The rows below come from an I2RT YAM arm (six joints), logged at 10 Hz.
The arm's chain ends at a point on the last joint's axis. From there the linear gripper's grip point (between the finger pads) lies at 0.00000 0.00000 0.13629 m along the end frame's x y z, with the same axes.
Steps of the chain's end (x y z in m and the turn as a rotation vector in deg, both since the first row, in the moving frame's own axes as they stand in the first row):
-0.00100, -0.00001, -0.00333, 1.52, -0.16, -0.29
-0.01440, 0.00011, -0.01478, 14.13, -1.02, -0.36
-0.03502, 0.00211, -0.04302, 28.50, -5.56, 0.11
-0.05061, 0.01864, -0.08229, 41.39, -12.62, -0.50
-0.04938, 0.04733, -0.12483, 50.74, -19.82, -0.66
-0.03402, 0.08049, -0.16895, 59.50, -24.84, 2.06
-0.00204, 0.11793, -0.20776, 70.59, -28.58, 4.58
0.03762, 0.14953, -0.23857, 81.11, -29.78, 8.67
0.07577, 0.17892, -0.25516, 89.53, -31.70, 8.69
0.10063, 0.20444, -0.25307, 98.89, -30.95, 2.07
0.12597, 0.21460, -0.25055, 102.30, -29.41, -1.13
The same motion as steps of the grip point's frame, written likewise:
-0.00139, -0.00362, -0.00338, 1.52, -0.16, -0.29
-0.01691, -0.03315, -0.01892, 14.13, -1.02, -0.36
-0.04762, -0.06283, -0.06015, 28.50, -5.56, 0.11
-0.07827, -0.07059, -0.11934, 41.39, -12.62, -0.50
-0.09038, -0.05573, -0.18192, 50.74, -19.82, -0.66
-0.07910, -0.03393, -0.24651, 59.50, -24.84, 2.06
-0.04586, -0.00692, -0.31138, 70.59, -28.58, 4.58
0.00296, 0.01801, -0.36606, 81.11, -29.78, 8.67
0.04342, 0.04703, -0.40297, 89.53, -31.70, 8.69
0.06429, 0.07706, -0.42143, 98.89, -30.95, 2.07
0.08807, 0.08950, -0.42541, 102.30, -29.41, -1.13

